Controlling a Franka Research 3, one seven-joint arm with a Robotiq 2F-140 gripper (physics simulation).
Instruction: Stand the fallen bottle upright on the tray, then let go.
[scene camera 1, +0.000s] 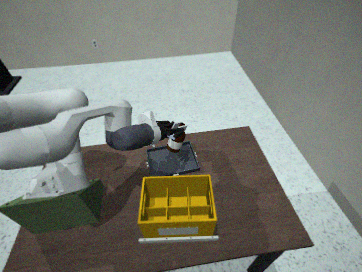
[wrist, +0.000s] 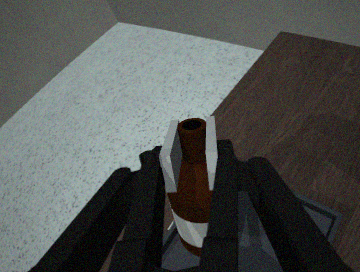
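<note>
The brown bottle with a white label is near upright in scene camera 1, leaning slightly, its neck up and to the right. Its base shows over the back part of the dark grey tray; whether it touches the tray I cannot tell. My gripper is shut on the bottle's neck, reaching in roughly level from the left. In the wrist view the two light fingertips stand on either side of the neck, and the black fingers hide part of the bottle's body and the tray.
A yellow crate with several compartments stands on the brown table, in front of the tray. A green block under the arm's base is at the left. The table's back edge runs just behind the tray.
</note>
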